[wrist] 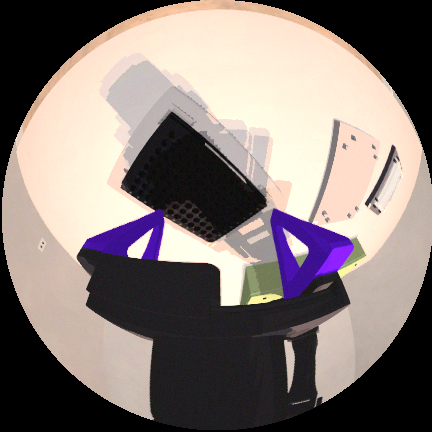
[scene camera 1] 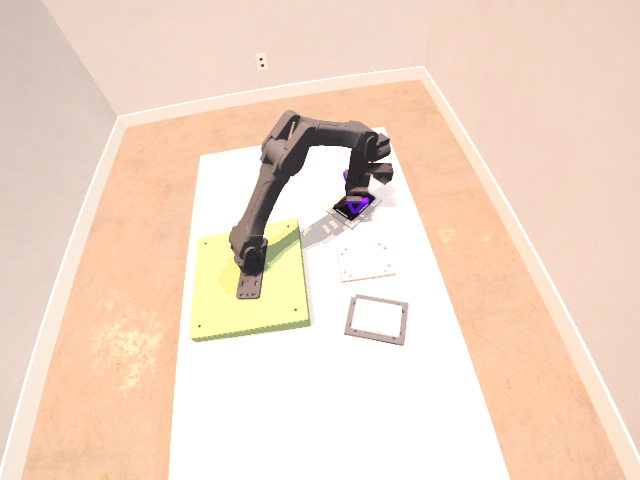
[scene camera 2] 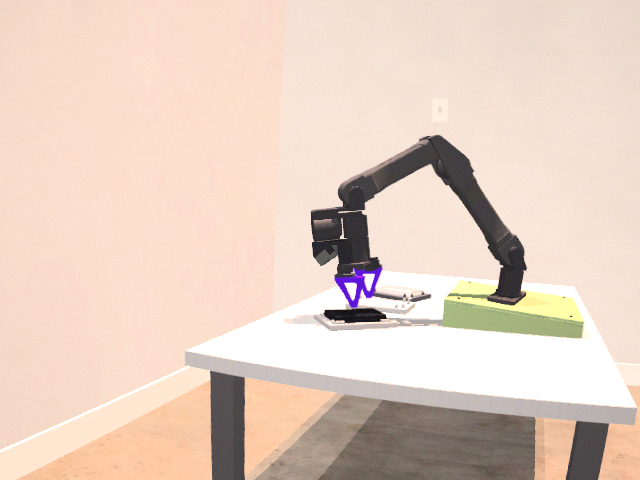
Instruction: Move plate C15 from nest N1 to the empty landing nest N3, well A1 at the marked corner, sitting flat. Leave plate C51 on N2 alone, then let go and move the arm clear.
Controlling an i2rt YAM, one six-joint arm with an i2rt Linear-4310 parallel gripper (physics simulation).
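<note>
A black well plate (scene camera 1: 342, 208) (scene camera 2: 356, 314) (wrist: 200, 175) sits on a light nest (scene camera 1: 353, 224) (scene camera 2: 351, 326). Labels and the corner mark are not readable. An empty white nest (scene camera 1: 364, 263) (scene camera 2: 387, 307) (wrist: 350, 175) with small posts lies beside it. A white plate (scene camera 1: 377, 316) (scene camera 2: 400, 291) (wrist: 391, 185) sits on a dark grey nest (scene camera 1: 374, 339) (scene camera 2: 424, 296) farther along the row. My gripper (scene camera 1: 353, 198) (scene camera 2: 361, 301) (wrist: 217, 214) is open, pointing down, with its purple fingertips a little above the black plate. No plate is between the fingers.
The arm stands on a yellow-green base block (scene camera 1: 279, 310) (scene camera 2: 516, 321) (wrist: 260, 280) beside the row of nests. All stand on a white table (scene camera 1: 320, 403) (scene camera 2: 413, 361). The arm's shadow falls across the black plate's nest.
</note>
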